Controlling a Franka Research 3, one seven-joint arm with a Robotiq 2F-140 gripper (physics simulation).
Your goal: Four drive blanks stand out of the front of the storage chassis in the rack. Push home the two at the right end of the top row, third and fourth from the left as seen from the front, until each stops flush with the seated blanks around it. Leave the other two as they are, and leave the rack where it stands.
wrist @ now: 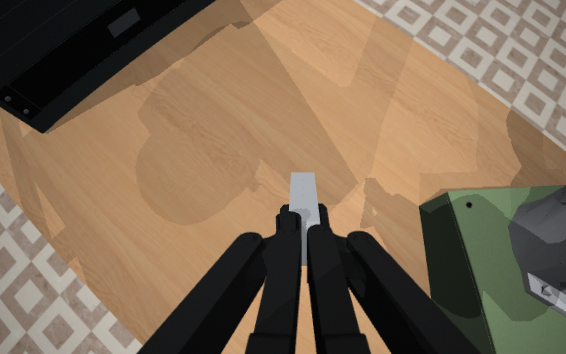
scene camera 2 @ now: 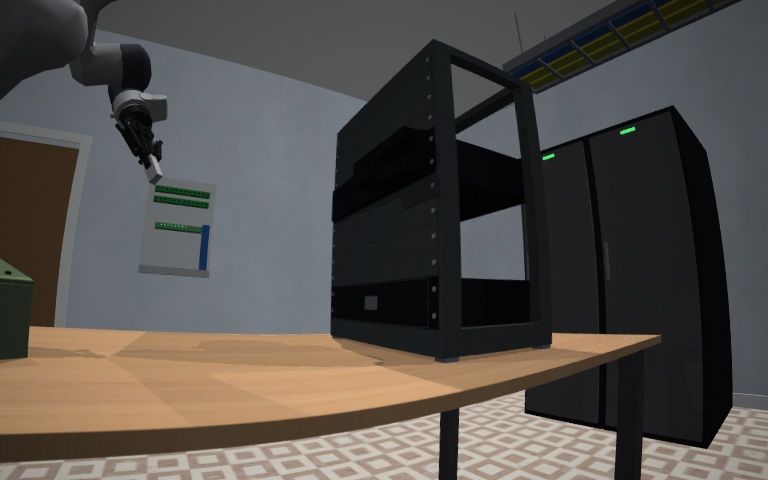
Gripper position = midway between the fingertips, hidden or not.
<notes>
In view: the gripper (scene camera 2: 155, 179) and a rack (scene camera 2: 403, 183).
The rack is seen too in the wrist view (wrist: 59, 59). The gripper shows as well in the wrist view (wrist: 302, 190).
</notes>
